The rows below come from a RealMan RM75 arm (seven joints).
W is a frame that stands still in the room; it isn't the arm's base.
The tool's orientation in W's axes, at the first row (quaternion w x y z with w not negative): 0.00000, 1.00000, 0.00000, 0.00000
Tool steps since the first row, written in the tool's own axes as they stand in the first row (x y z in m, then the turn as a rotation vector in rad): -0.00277, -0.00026, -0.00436, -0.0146, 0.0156, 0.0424; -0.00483, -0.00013, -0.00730, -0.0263, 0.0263, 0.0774; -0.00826, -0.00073, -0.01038, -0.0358, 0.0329, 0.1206; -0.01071, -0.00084, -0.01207, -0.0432, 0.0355, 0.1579; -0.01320, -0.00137, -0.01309, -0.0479, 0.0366, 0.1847; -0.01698, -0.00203, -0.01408, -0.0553, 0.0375, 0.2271; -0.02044, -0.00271, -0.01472, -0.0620, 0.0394, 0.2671; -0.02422, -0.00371, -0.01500, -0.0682, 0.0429, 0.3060; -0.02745, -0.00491, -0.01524, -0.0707, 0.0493, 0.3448; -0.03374, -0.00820, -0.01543, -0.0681, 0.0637, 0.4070; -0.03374, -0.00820, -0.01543, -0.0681, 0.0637, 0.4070; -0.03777, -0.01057, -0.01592, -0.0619, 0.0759, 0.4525
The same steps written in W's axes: -0.00277, 0.00026, 0.00436, -0.0146, -0.0156, -0.0424; -0.00483, 0.00013, 0.00730, -0.0263, -0.0263, -0.0774; -0.00826, 0.00073, 0.01038, -0.0358, -0.0329, -0.1206; -0.01071, 0.00084, 0.01207, -0.0432, -0.0355, -0.1579; -0.01320, 0.00137, 0.01309, -0.0479, -0.0366, -0.1847; -0.01698, 0.00203, 0.01408, -0.0553, -0.0375, -0.2271; -0.02044, 0.00271, 0.01472, -0.0620, -0.0394, -0.2671; -0.02422, 0.00371, 0.01500, -0.0682, -0.0429, -0.3060; -0.02745, 0.00491, 0.01524, -0.0707, -0.0493, -0.3448; -0.03374, 0.00820, 0.01543, -0.0681, -0.0637, -0.4070; -0.03374, 0.00820, 0.01543, -0.0681, -0.0637, -0.4070; -0.03777, 0.01057, 0.01592, -0.0619, -0.0759, -0.4525
